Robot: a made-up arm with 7 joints.
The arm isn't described. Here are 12 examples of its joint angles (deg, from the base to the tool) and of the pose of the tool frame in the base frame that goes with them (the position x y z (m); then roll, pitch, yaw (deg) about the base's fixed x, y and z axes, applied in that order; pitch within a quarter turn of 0, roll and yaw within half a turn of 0).
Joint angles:
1: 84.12 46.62 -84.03 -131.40 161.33 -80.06 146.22
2: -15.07 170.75 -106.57 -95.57 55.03 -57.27 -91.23
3: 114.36 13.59 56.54 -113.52 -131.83 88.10 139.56
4: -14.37 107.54 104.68 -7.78 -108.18 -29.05 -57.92
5: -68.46 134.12 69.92 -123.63 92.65 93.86 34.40
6: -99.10 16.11 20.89 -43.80 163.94 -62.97 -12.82
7: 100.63 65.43 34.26 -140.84 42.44 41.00 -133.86
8: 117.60 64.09 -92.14 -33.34 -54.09 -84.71 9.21
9: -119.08 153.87 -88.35 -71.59 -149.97 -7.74 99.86
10: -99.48 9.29 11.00 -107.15 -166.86 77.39 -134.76
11: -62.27 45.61 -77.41 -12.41 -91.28 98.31 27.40
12: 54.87 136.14 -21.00 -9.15 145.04 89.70 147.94
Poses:
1: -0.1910 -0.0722 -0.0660 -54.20 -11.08 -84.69
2: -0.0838 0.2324 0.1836 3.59 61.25 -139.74
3: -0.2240 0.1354 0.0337 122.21 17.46 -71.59
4: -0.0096 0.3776 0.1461 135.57 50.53 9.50
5: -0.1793 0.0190 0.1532 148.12 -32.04 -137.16
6: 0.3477 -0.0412 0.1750 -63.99 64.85 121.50
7: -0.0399 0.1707 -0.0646 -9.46 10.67 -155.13
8: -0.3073 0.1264 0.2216 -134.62 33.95 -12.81
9: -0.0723 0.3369 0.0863 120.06 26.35 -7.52
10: 0.1689 -0.0768 0.2100 82.36 29.28 59.44
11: 0.3420 0.1865 -0.1123 -170.65 15.86 -7.60
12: 0.1545 0.3211 0.1928 -39.59 4.88 -142.71
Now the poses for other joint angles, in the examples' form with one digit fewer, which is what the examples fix.
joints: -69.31 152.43 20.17 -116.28 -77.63 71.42 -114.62
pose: -0.092 0.002 0.240 94.3 -32.4 132.9
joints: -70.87 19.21 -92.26 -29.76 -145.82 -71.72 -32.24
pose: 0.366 -0.048 -0.157 -47.4 -45.2 115.0
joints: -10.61 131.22 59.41 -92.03 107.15 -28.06 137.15
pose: 0.054 0.067 0.304 -150.9 -21.5 22.1
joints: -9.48 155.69 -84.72 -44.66 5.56 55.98 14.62
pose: -0.016 0.271 0.281 161.4 6.5 62.3
